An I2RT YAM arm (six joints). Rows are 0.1 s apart.
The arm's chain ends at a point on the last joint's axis. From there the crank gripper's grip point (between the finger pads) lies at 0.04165 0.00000 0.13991 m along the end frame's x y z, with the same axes.
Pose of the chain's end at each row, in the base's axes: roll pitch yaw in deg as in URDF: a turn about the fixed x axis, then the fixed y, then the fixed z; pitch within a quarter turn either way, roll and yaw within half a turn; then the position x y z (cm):
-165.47, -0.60, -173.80, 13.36, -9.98, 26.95
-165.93, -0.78, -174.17, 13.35, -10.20, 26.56
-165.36, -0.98, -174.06, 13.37, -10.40, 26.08
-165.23, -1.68, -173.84, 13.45, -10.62, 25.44
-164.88, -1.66, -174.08, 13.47, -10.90, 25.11
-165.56, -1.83, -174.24, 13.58, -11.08, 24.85
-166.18, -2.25, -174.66, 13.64, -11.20, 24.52
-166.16, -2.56, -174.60, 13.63, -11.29, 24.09
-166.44, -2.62, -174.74, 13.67, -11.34, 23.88
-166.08, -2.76, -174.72, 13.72, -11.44, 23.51
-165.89, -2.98, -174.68, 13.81, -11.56, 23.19
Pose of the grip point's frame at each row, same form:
-165.47, -0.60, -173.80, 9.46, -13.93, 13.45
-165.93, -0.78, -174.17, 9.37, -14.03, 13.05
-165.36, -0.98, -174.06, 9.36, -14.37, 12.62
-165.23, -1.68, -173.84, 9.30, -14.66, 12.04
-164.88, -1.66, -174.08, 9.32, -15.00, 11.73
-165.56, -1.83, -174.24, 9.36, -15.01, 11.44
-166.18, -2.25, -174.66, 9.28, -14.96, 11.11
-166.16, -2.56, -174.60, 9.20, -15.07, 10.70
-166.44, -2.62, -174.74, 9.21, -15.04, 10.48
-166.08, -2.76, -174.72, 9.24, -15.23, 10.15
-165.89, -2.98, -174.68, 9.28, -15.41, 9.86

